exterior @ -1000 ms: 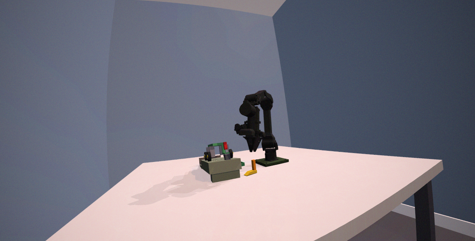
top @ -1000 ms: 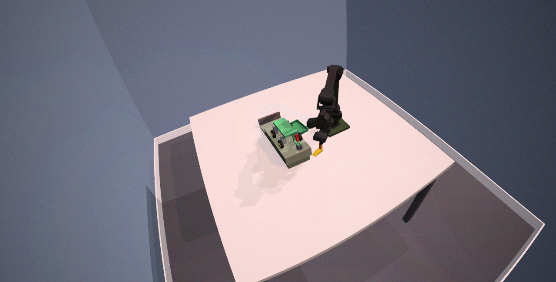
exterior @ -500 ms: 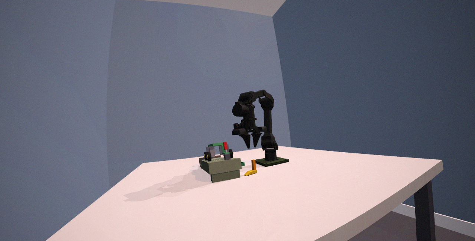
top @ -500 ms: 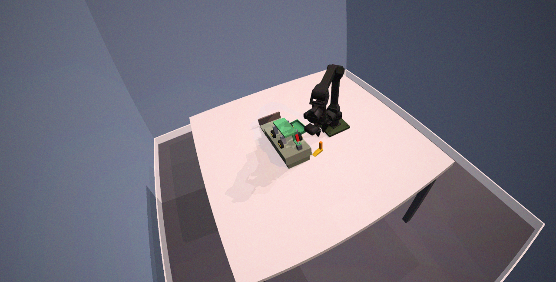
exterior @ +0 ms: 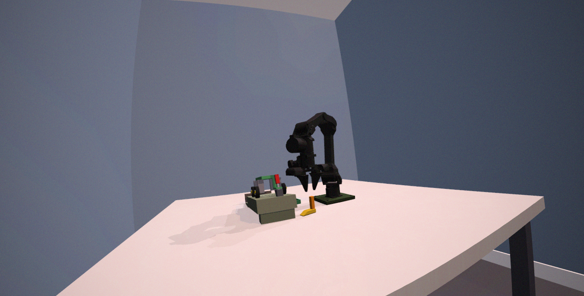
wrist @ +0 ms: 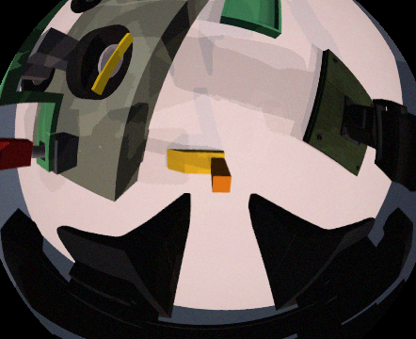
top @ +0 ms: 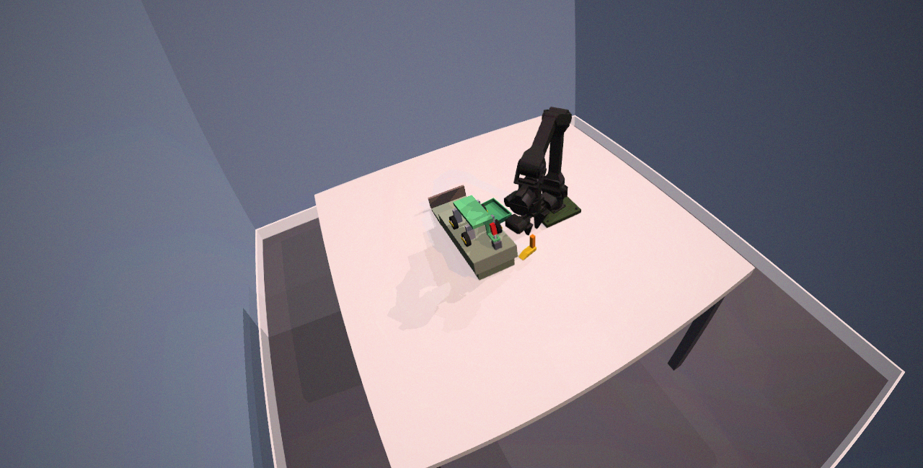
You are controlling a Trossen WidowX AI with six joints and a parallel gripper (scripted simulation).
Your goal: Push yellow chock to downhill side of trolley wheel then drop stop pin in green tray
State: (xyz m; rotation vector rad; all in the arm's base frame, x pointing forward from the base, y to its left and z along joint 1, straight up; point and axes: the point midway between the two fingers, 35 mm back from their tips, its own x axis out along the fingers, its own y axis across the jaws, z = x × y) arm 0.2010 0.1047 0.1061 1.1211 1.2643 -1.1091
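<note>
My gripper tip is now 2 cm short of the yellow chock and 7 cm above it. Round my gripper tip: ramp 13 cm ahead, 15 cm to the right, 4 cm below; then red-headed stop pin 12 cm ahead, 3 cm to the right, 4 cm above; then green trolley 13 cm ahead, 14 cm to the right, 2 cm above.
</note>
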